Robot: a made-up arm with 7 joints. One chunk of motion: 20 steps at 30 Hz.
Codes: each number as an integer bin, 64 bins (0 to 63) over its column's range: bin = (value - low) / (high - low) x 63, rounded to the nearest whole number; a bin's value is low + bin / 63 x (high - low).
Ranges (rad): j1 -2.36..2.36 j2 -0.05..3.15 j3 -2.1..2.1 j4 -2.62..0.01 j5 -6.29..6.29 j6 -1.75..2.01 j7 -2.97..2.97
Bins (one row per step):
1: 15 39 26 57 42 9 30
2: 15 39 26 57 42 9 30
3: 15 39 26 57 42 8 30
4: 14 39 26 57 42 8 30
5: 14 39 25 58 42 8 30
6: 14 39 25 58 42 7 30
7: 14 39 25 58 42 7 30
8: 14 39 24 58 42 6 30
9: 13 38 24 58 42 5 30
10: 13 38 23 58 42 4 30
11: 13 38 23 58 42 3 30
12: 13 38 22 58 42 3 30
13: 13 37 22 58 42 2 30
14: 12 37 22 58 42 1 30
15: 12 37 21 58 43 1 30
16: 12 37 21 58 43 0 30
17: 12 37 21 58 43 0 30
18: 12 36 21 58 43 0 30
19: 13 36 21 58 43 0 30
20: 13 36 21 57 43 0 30
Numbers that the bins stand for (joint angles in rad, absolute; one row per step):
1: -1.2362 1.9310 -0.3667 -0.2405 2.0967 -1.2129 -0.1414
2: -1.2362 1.9310 -0.3667 -0.2405 2.0967 -1.2129 -0.1414
3: -1.2362 1.9310 -0.3667 -0.2405 2.0967 -1.2725 -0.1414
4: -1.3111 1.9310 -0.3667 -0.2405 2.0967 -1.2725 -0.1414
5: -1.3111 1.9310 -0.4333 -0.1987 2.0967 -1.2725 -0.1414
6: -1.3111 1.9310 -0.4333 -0.1987 2.0967 -1.3322 -0.1414
7: -1.3111 1.9310 -0.4333 -0.1987 2.0967 -1.3322 -0.1414
8: -1.3111 1.9310 -0.5000 -0.1987 2.0967 -1.3919 -0.1414
9: -1.3860 1.8802 -0.5000 -0.1987 2.0967 -1.4516 -0.1414
10: -1.3860 1.8802 -0.5667 -0.1987 2.0967 -1.5113 -0.1414
11: -1.3860 1.8802 -0.5667 -0.1987 2.0967 -1.5710 -0.1414
12: -1.3860 1.8802 -0.6333 -0.1987 2.0967 -1.5710 -0.1414
13: -1.3860 1.8294 -0.6333 -0.1987 2.0967 -1.6306 -0.1414
14: -1.4610 1.8294 -0.6333 -0.1987 2.0967 -1.6903 -0.1414
15: -1.4610 1.8294 -0.7000 -0.1987 2.2963 -1.6903 -0.1414
16: -1.4610 1.8294 -0.7000 -0.1987 2.2963 -1.7500 -0.1414
17: -1.4610 1.8294 -0.7000 -0.1987 2.2963 -1.7500 -0.1414
18: -1.4610 1.7786 -0.7000 -0.1987 2.2963 -1.7500 -0.1414
19: -1.3860 1.7786 -0.7000 -0.1987 2.2963 -1.7500 -0.1414
20: -1.3860 1.7786 -0.7000 -0.2405 2.2963 -1.7500 -0.1414

